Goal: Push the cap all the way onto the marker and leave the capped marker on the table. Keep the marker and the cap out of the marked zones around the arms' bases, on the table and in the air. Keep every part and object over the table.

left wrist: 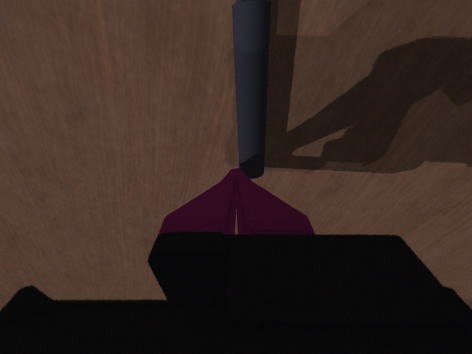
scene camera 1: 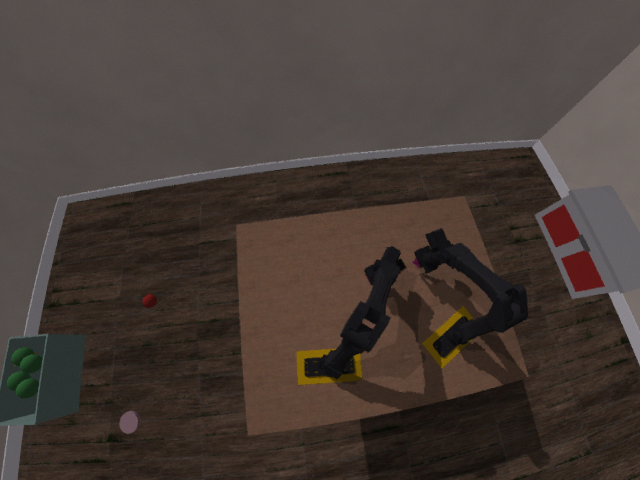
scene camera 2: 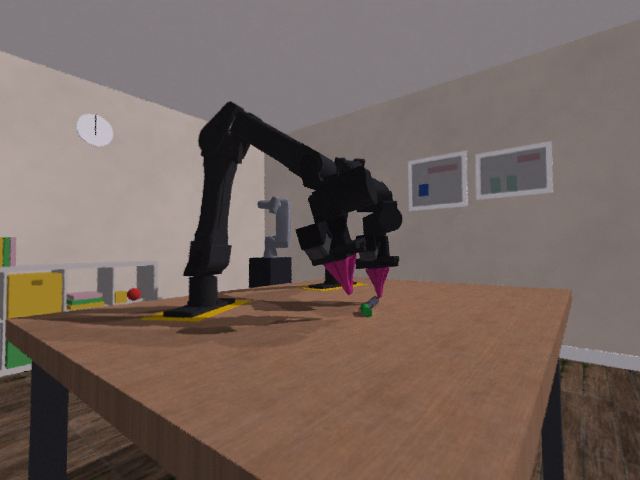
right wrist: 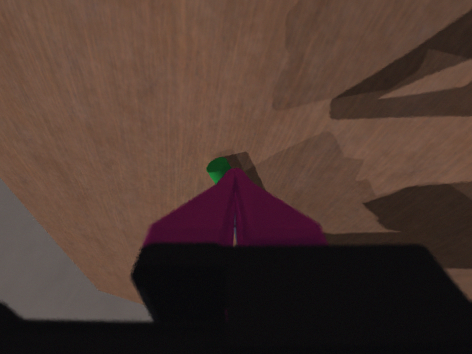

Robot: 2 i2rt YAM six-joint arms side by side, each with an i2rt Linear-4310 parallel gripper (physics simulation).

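Frame: origin at the left arm's base, x up, y right, z ahead, level; metres.
Seen in the pictures: left gripper, fingertip midpoint: [left wrist: 236, 176] [scene camera 2: 379, 297]; right gripper, fingertip midpoint: [scene camera 1: 413, 262] [scene camera 2: 350, 294] [right wrist: 235, 177]; left arm's base at its link origin: [scene camera 1: 329, 365] [scene camera 2: 333, 286]; right arm's base at its link origin: [scene camera 1: 453, 336] [scene camera 2: 203, 308].
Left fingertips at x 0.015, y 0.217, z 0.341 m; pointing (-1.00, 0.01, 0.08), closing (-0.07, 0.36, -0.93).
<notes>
Offsets run from my left fingertips to a thing's top centre. "spot": to the spot under its first point. Level surfaces: height alone.
The dark blue-grey marker {dy +0.067, dx +0.003, dz +0.018 m} [scene camera 2: 372, 302] [left wrist: 252, 85] lies on the table, with the green cap {dy +0.136, dx +0.004, dz +0.055 m} [scene camera 2: 366, 310] [right wrist: 218, 169] at its end nearer scene camera 2. How far the cap is seated cannot be told. My left gripper [scene camera 2: 380, 296] [left wrist: 236, 176] is shut and empty, its tips at the marker's plain end. My right gripper [scene camera 2: 350, 293] [right wrist: 235, 177] is shut and empty, above the table beside the cap; in the right wrist view its fingers partly cover the cap. In scene camera 1 the arms hide marker and cap.
Yellow marked zones {spot: dy -0.328, dx -0.014, dz -0.394 m} [scene camera 1: 302, 381] {spot: dy +0.208, dx -0.015, dz -0.299 m} [scene camera 1: 428, 345] surround the arm bases on the wooden table {dx -0.015 m} [scene camera 1: 289, 289] [scene camera 2: 413, 372]. The two wrists are close together above the table. A table edge shows at the lower left of the right wrist view.
</notes>
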